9 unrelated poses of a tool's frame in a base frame.
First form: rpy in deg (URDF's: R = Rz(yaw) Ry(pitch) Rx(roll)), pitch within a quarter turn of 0, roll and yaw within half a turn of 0; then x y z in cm.
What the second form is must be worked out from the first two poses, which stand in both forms.
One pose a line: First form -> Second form
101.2, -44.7, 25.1, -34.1, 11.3, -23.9 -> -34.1, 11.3, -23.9, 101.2, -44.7, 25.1
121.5, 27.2, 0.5, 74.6, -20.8, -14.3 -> 74.6, -20.8, -14.3, 121.5, 27.2, 0.5
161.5, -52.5, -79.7, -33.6, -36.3, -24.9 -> -33.6, -36.3, -24.9, 161.5, -52.5, -79.7
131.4, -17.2, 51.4, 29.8, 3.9, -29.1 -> 29.8, 3.9, -29.1, 131.4, -17.2, 51.4
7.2, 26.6, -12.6, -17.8, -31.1, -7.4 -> -17.8, -31.1, -7.4, 7.2, 26.6, -12.6
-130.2, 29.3, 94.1, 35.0, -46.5, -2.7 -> 35.0, -46.5, -2.7, -130.2, 29.3, 94.1
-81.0, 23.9, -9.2, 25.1, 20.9, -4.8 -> 25.1, 20.9, -4.8, -81.0, 23.9, -9.2
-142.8, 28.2, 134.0, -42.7, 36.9, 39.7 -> -42.7, 36.9, 39.7, -142.8, 28.2, 134.0
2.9, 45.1, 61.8, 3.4, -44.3, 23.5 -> 3.4, -44.3, 23.5, 2.9, 45.1, 61.8
